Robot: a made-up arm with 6 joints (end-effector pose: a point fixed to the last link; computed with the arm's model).
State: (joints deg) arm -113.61 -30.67 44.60 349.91 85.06 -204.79
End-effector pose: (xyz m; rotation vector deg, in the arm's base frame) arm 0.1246 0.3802 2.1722 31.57 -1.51 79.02
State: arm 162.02 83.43 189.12 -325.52 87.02 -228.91
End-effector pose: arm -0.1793 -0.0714 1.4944 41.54 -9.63 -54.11
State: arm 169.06 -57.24 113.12 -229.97 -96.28 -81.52
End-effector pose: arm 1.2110 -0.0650 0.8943 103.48 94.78 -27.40
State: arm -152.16 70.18 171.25 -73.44 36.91 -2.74
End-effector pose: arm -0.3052 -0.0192 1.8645 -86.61 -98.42 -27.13
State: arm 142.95 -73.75 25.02 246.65 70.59 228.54
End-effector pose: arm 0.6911 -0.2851 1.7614 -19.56 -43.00 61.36
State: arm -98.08 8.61 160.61 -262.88 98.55 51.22
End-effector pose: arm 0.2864 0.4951 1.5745 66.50 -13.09 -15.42
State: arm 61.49 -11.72 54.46 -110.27 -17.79 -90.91
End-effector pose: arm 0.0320 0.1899 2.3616 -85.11 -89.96 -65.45
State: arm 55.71 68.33 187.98 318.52 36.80 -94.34
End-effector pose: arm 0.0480 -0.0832 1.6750 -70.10 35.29 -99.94
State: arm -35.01 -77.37 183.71 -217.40 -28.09 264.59
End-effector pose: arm -0.3301 0.1551 -0.0952 -27.53 89.37 -6.53
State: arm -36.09 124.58 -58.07 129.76 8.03 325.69
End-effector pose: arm -0.2908 0.2409 0.2856 45.90 96.74 111.08
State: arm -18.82 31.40 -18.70 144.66 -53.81 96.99
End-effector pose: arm 1.1769 -0.5087 0.8221 98.93 -41.29 -34.20
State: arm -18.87 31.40 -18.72 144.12 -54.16 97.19
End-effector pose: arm 1.1748 -0.5111 0.8224 98.80 -41.95 -34.45
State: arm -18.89 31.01 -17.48 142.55 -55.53 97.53
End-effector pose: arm 1.1788 -0.5189 0.8515 98.64 -45.38 -33.28
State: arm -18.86 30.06 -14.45 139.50 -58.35 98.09
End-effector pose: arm 1.1873 -0.5330 0.9221 98.35 -52.72 -30.13
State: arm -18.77 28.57 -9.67 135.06 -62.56 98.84
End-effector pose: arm 1.1913 -0.5493 1.0330 97.76 -63.73 -25.14
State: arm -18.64 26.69 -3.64 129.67 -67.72 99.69
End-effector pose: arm 1.1793 -0.5617 1.1702 96.82 -77.17 -18.97
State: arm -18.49 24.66 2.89 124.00 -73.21 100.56
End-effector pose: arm 1.1464 -0.5659 1.3123 95.60 -91.31 -12.58
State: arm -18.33 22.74 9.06 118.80 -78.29 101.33
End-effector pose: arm 1.0991 -0.5613 1.4378 94.41 -104.22 -6.81
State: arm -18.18 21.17 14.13 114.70 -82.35 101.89
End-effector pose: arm 1.0504 -0.5517 1.5331 93.53 -114.44 -2.24
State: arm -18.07 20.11 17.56 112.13 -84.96 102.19
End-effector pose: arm 1.0136 -0.5424 1.5938 93.04 -121.03 0.91
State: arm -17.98 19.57 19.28 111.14 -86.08 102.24
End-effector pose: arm 0.9948 -0.5362 1.6240 92.91 -123.95 2.78
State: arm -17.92 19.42 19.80 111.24 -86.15 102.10
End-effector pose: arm 0.9906 -0.5335 1.6341 93.00 -124.36 3.78
